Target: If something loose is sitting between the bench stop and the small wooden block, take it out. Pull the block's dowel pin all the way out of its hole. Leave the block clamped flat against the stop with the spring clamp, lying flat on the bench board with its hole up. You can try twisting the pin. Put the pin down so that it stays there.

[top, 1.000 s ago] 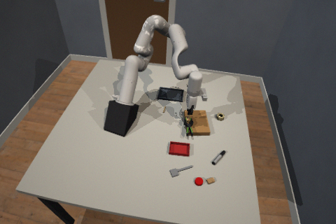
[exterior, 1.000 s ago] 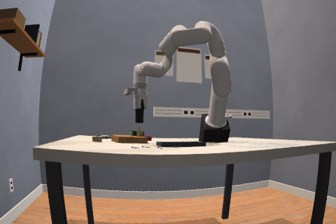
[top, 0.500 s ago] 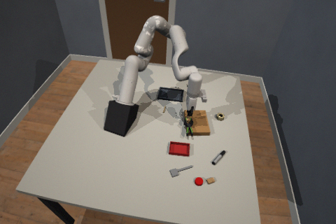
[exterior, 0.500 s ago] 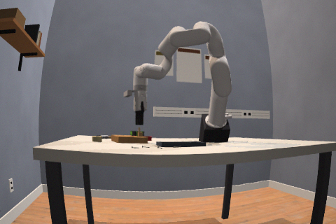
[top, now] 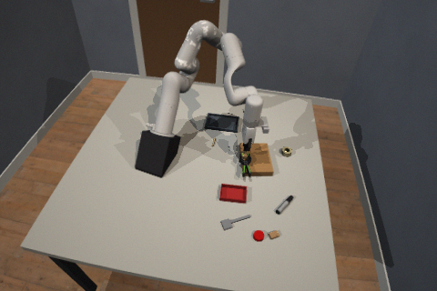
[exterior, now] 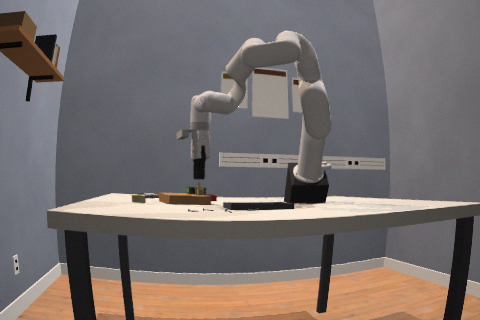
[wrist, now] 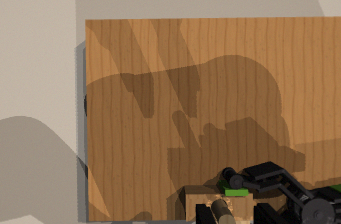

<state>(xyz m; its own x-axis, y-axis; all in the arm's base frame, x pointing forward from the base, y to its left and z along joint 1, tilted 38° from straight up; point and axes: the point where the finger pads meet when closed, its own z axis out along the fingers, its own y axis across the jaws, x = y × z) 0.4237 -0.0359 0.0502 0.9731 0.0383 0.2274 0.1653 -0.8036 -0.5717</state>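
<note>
Now: the dowel pin 50 mm below my hand. Round my hand: red tray (230 mm to the right, 100 mm below, 40 mm behind); small wooden block (70 mm below); loose dowel (180 mm behind, 110 mm below, 100 mm to the left).
</note>
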